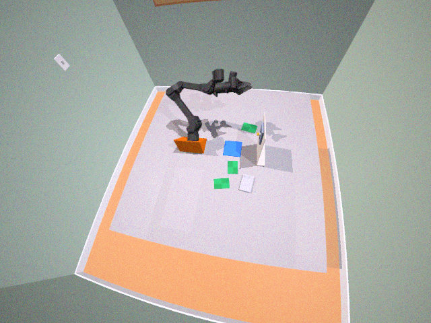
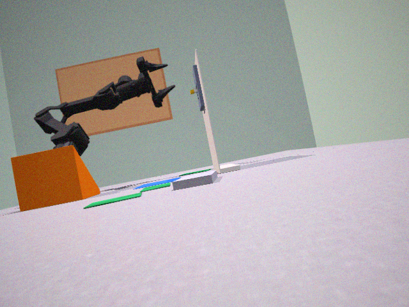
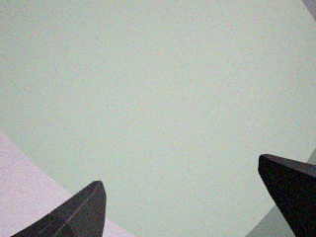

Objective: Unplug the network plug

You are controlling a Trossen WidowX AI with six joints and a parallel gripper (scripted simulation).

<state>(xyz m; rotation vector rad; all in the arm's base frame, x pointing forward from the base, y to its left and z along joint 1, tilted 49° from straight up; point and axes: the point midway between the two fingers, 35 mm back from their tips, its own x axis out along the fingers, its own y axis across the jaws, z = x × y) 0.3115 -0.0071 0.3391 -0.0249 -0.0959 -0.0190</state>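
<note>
Now: the network plug 220 mm to the right of my gripper tip, 130 mm below it and 90 mm ahead of it. From my gripper tip the other things lie so: upright cream panel (230 mm below, 220 mm to the right, 110 mm ahead); then low pale block (440 mm to the right, 360 mm below, 60 mm ahead); then blue marked square (370 mm below, 200 mm to the right, 70 mm behind).
</note>
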